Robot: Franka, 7 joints.
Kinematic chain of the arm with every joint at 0, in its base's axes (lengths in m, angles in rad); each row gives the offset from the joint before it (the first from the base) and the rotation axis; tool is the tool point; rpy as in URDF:
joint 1: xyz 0 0 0.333 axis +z
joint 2: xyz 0 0 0 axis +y
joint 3: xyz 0 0 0.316 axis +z
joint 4: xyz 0.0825 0 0 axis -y
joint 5: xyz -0.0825 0 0.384 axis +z
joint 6: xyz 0 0 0 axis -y
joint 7: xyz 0.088 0 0 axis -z
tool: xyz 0 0 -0.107 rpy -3.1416 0 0
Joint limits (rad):
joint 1: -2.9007..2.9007
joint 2: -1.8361..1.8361
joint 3: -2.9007..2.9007
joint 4: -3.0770..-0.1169
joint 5: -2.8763..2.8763
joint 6: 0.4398..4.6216
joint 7: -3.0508..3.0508
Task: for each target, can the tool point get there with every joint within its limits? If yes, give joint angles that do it. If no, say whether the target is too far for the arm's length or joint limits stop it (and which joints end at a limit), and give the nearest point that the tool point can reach.
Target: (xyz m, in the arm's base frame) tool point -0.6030 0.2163 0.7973
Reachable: yes | joints -0.0651 -0.5346 2.2463 -0.7241 -1.5555 3.4797 -0.5482
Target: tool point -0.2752 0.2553 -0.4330
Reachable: no: joint limits stop it (at a limit: joint 2) | nearest point -0.2664 0.2472 -0.3547 | short by 0.079 m
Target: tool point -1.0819 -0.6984 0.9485
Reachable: no: too far | nearest point -0.6503 -0.4198 0.7030 | short by 0.569 m
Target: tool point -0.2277 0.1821 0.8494
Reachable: yes | joints -1.1659 -1.4920 -0.0682 -1.6116 -0.8864 1.1505 -1.8646
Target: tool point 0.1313 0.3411 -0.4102
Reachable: no: joint limits stop it (at a limit: joint 2) | nearest point 0.1285 0.3339 -0.3555 | short by 0.055 m
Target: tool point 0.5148 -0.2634 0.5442
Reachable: yes | joints 1.0428 0.3684 -1.6046 -1.8329 -0.4341 1.9752 1.2947
